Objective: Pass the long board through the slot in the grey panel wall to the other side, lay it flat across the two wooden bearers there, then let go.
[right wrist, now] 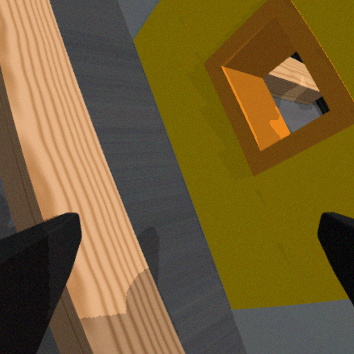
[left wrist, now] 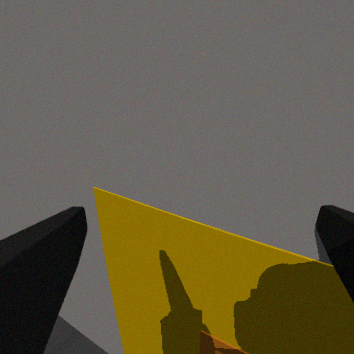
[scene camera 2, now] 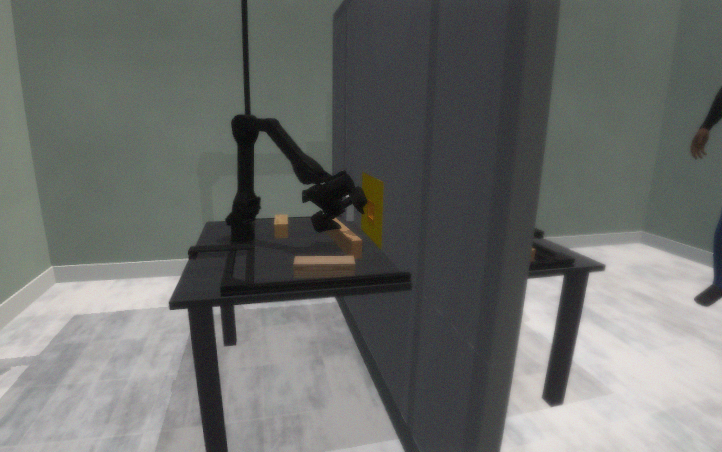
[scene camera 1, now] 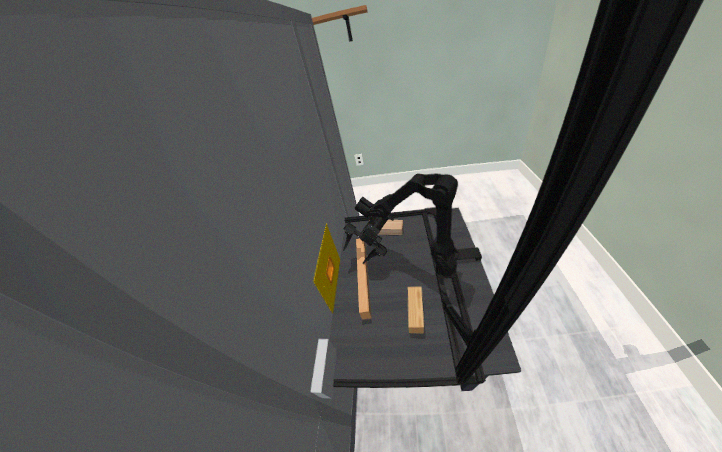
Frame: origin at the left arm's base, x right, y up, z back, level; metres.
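Seen in the pictures: left gripper, fingertip midpoint: (left wrist: 204, 217); right gripper, fingertip midpoint: (right wrist: 202, 224) (scene camera 2: 352, 220) (scene camera 1: 353, 256); right arm's base, origin of the base link: (scene camera 2: 242, 241) (scene camera 1: 446, 271).
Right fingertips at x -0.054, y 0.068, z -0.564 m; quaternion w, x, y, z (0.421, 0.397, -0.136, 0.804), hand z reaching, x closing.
A point is followed by its place in that frame.
The long board (scene camera 1: 363, 290) @[z -0.605, x 0.081, y 0.038 m] (scene camera 2: 349, 240) @[z -0.597, x -0.162, y 0.033 m] (right wrist: 75, 165) @[z -0.592, x -0.014, y 0.038 m] lies on the table beside the grey panel wall (scene camera 1: 159, 159) @[z -0.482, x 0.296, y 0.683 m] (scene camera 2: 399, 133) @[z -0.482, x -0.243, y 0.351 m], roughly along it. The slot (scene camera 1: 330, 269) @[z -0.475, x -0.009, y 0.057 m] (scene camera 2: 371, 211) @[z -0.472, x 0.045, y 0.072 m] (right wrist: 232, 117) @[z -0.484, x 0.008, y 0.048 m] has an orange rim in a yellow square. My right gripper (scene camera 1: 355, 255) @[z -0.564, x -0.054, y 0.068 m] (scene camera 2: 351, 218) @[z -0.564, x -0.054, y 0.068 m] (right wrist: 202, 224) @[z -0.564, x -0.054, y 0.068 m] is open above the board's far part in scene camera 1; one finger overlaps the board in the right wrist view. My left gripper (left wrist: 204, 217) @[z -0.405, x -0.022, y 0.223 m] is open, facing the yellow square (left wrist: 140, 235) @[z -0.431, x -0.078, y 0.176 m] on its side. Through the slot, part of a wooden piece (right wrist: 295, 85) @[z -0.219, x 0.105, y 0.014 m] shows, perhaps a bearer.
Two short wooden blocks (scene camera 1: 415, 309) @[z -0.780, x 0.162, y 0.031 m] (scene camera 1: 391, 227) @[z -0.720, x -0.251, y 0.019 m] (scene camera 2: 281, 226) @[z -0.785, x 0.076, y 0.023 m] (scene camera 2: 323, 263) @[z -0.699, x -0.305, y 0.019 m] sit on the near-side table (scene camera 1: 383, 357) @[z -0.667, x 0.296, y -0.019 m]. A white block (scene camera 1: 319, 367) @[z -0.498, x 0.351, y 0.081 m] is at the panel. A black post (scene camera 1: 532, 202) @[z -0.877, x 0.341, y 0.594 m] rises at the table's edge. Another table (scene camera 2: 591, 262) @[z 0.123, x -0.361, y -0.019 m] stands beyond the panel.
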